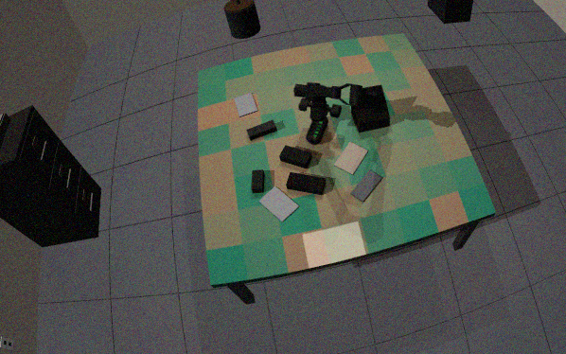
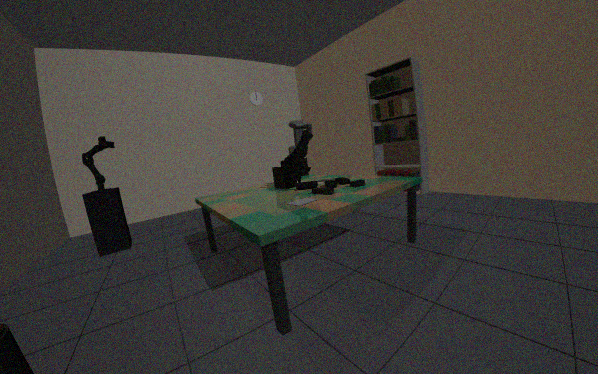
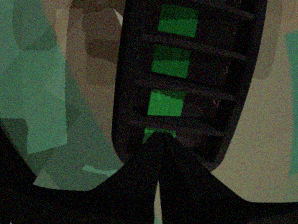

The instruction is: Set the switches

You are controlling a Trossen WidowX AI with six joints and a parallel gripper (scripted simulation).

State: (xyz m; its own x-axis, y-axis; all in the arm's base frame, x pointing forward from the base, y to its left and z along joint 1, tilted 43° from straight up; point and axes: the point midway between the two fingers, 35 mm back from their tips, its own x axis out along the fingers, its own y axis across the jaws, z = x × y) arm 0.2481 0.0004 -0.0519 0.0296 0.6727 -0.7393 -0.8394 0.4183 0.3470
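Now: gripper tip 160 mm short of the module, 150 mm to the right of it and 30 mm above it.
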